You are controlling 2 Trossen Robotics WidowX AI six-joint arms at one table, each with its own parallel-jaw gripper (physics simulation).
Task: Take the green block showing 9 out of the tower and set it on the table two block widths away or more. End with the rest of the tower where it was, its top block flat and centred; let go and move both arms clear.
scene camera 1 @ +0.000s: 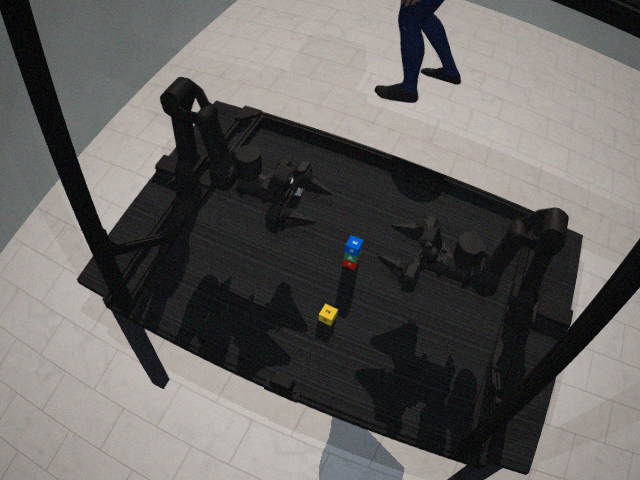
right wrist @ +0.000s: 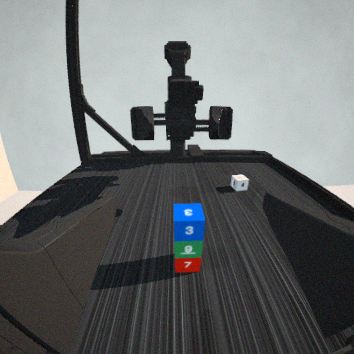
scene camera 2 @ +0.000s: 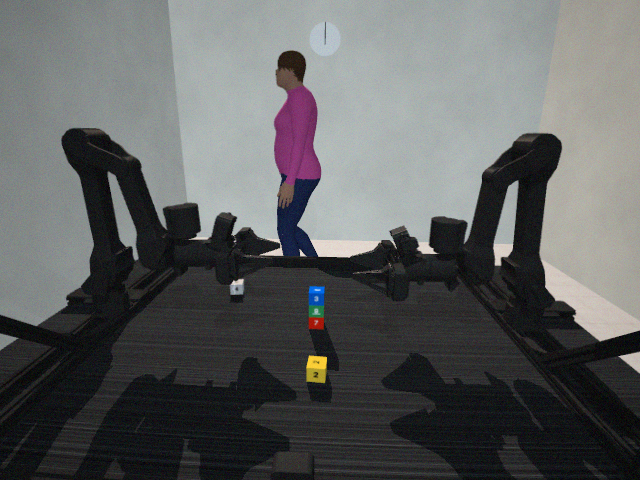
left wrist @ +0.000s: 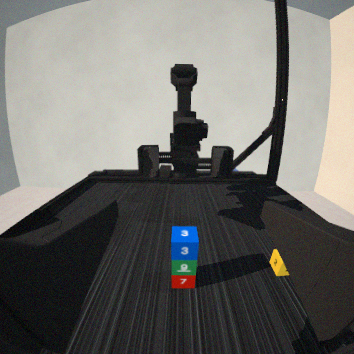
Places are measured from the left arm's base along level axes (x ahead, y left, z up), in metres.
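Pixels of known places: left gripper, between the fingertips: (scene camera 1: 323,207) (right wrist: 184,125) (scene camera 2: 276,252) (left wrist: 191,208); right gripper, between the fingertips: (scene camera 1: 385,240) (right wrist: 191,201) (scene camera 2: 350,266) (left wrist: 187,173); left arm's base, origin of its link: (scene camera 1: 188,195) (right wrist: 177,154) (scene camera 2: 112,310); right arm's base, origin of its link: (scene camera 1: 516,323) (scene camera 2: 522,323) (left wrist: 181,175).
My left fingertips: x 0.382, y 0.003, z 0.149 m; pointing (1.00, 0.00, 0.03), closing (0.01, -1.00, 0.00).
Observation:
For each thing: its top centre in the pictures, then the offset to it from my left fingertips.
- yellow block, centre of its top: (scene camera 2: 317,362) (left wrist: 286,254) (scene camera 1: 328,311) dx +0.092, dy -0.165, dz -0.139 m
- white block, centre of its top: (scene camera 1: 296,183) (right wrist: 239,177) (scene camera 2: 236,281) dx -0.135, dy +0.149, dz -0.139 m
The tower stands upright near the middle of the table. Its blue block showing 3 (scene camera 1: 353,244) (scene camera 2: 316,296) (left wrist: 184,243) (right wrist: 188,223) is on top, flat. The green block showing 9 (scene camera 1: 351,257) (scene camera 2: 316,311) (left wrist: 184,267) (right wrist: 188,249) is in the middle, and the red block showing 7 (scene camera 1: 349,264) (scene camera 2: 316,323) (left wrist: 183,282) (right wrist: 187,265) is at the bottom. My left gripper (scene camera 1: 322,207) is open and empty, left of the tower and apart from it. My right gripper (scene camera 1: 385,241) is open and empty, right of the tower and apart from it.
A yellow block (scene camera 1: 327,314) (scene camera 2: 316,369) (left wrist: 278,263) stands on the table in front of the tower in the scene camera 2 view. A white block (scene camera 1: 298,192) (scene camera 2: 236,287) (right wrist: 239,183) stands at the back left, under my left gripper in the scene camera 1 view. A person (scene camera 2: 298,134) is behind the table.

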